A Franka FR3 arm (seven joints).
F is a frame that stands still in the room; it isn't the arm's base.
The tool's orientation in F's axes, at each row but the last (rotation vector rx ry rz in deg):
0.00 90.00 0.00
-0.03 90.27 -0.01
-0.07 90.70 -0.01
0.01 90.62 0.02
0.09 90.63 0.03
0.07 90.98 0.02
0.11 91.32 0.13
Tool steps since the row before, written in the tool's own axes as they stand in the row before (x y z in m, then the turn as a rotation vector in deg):
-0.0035 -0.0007 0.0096 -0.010 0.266 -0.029
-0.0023 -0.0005 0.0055 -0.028 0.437 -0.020
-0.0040 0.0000 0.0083 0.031 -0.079 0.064
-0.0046 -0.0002 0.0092 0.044 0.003 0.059
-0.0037 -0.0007 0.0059 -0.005 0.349 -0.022
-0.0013 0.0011 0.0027 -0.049 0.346 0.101
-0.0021 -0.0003 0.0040 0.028 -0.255 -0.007
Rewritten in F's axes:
0.0096 -0.0007 0.0035 -0.029 0.266 0.010
0.0055 -0.0005 0.0023 -0.020 0.437 0.028
0.0083 0.0000 0.0039 0.064 -0.079 -0.032
0.0092 -0.0002 0.0045 0.059 0.003 -0.045
0.0059 -0.0007 0.0036 -0.022 0.349 0.006
0.0027 0.0011 0.0013 0.102 0.346 0.048
0.0040 -0.0003 0.0020 -0.008 -0.255 -0.029

